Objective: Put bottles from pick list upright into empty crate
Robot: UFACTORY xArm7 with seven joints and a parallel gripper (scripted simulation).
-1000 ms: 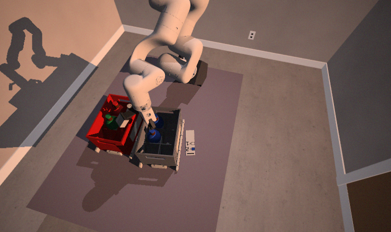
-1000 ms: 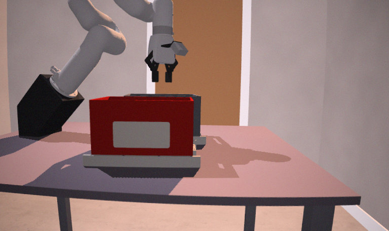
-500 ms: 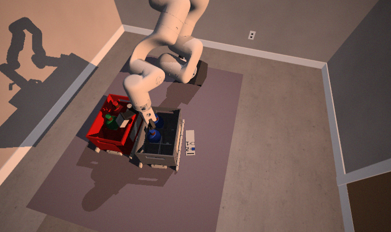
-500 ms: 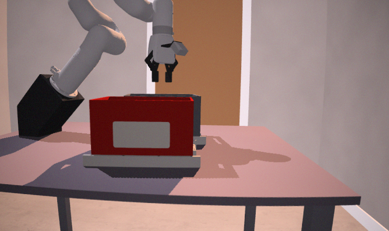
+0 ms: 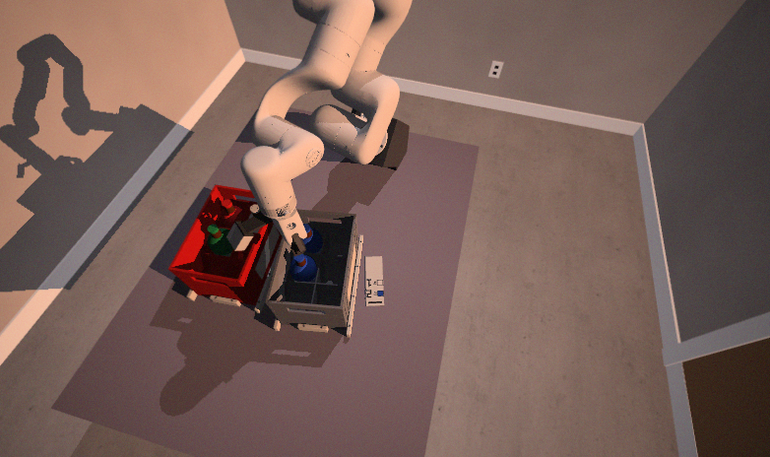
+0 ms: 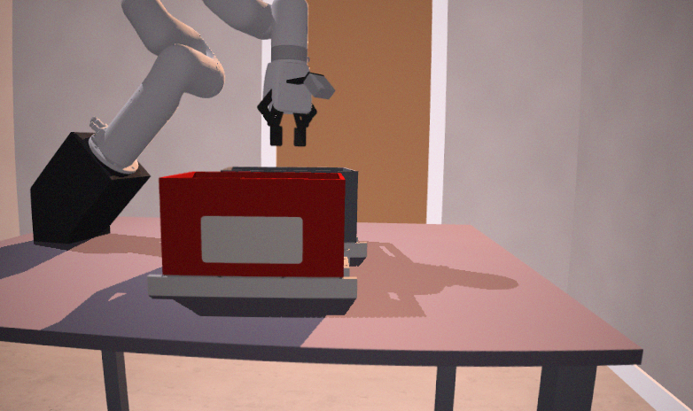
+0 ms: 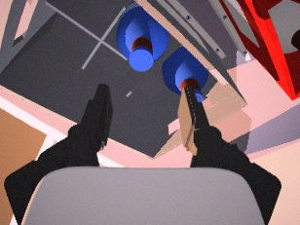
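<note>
Now: the white bottle 140 mm behind my hand, 150 mm to the right of it and 150 mm below it. Round my hand: red crate: 60 mm behind, 200 mm to the right, 160 mm below; green bottle: 60 mm behind, 250 mm to the right, 150 mm below; grey crate: 40 mm to the left, 160 mm below.
</note>
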